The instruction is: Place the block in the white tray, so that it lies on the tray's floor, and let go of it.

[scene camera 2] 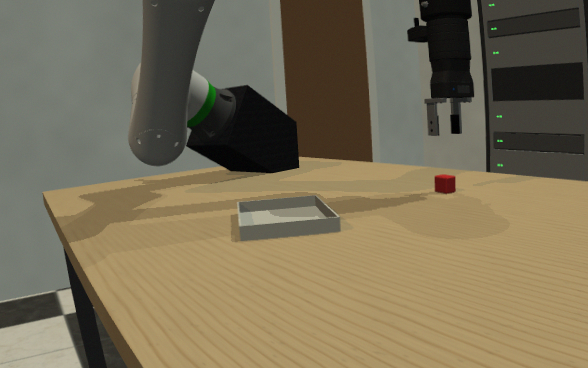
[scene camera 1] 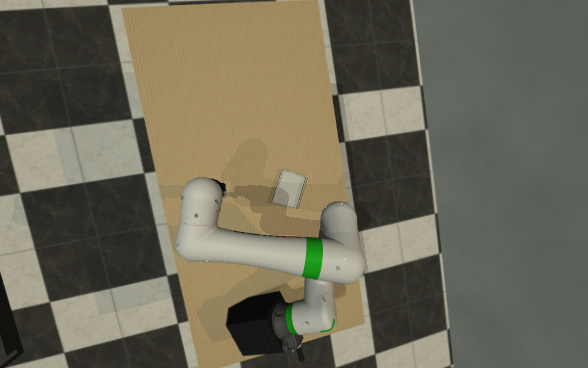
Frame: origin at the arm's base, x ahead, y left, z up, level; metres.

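Seen in the pictures: gripper, fingertip midpoint: (scene camera 2: 445, 134); arm's base at its link origin: (scene camera 2: 215, 116) (scene camera 1: 281, 319).
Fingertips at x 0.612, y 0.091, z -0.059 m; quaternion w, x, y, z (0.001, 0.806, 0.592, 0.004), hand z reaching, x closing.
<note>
Pixels of each thing's middle, then the offset from my fingertips to it. Level surfaces: height alone.
- small red block at the middle of its body: (scene camera 2: 445, 184) dx -0.004, dy +0.001, dz -0.091 m
- white tray at the middle of its body: (scene camera 2: 283, 215) (scene camera 1: 289, 189) dx -0.090, dy -0.315, dz -0.096 m
- wooden table at its surface level: dz -0.106 m
A small red block (scene camera 2: 444, 184) stands on the table in scene camera 2, to the right of the tray and apart from it. The block does not show in scene camera 1, where the arm covers part of the table. The white tray (scene camera 1: 290, 189) (scene camera 2: 290, 229) lies on the table, with low walls and no block in it. My gripper (scene camera 2: 444, 134) is open with nothing between its fingers, which point down. In scene camera 2 it hangs above the block, with a clear gap between the fingertips and the block. In scene camera 1 the fingers are hidden under the arm's wrist.
The white arm (scene camera 1: 260, 250) (scene camera 2: 165, 75) stretches over the wooden table (scene camera 1: 230, 75) (scene camera 2: 325, 300) beside the tray. A black angular base block (scene camera 1: 257, 325) (scene camera 2: 250, 132) stands at the table's end. A dark rack with green lights (scene camera 2: 537, 117) stands behind the table.
</note>
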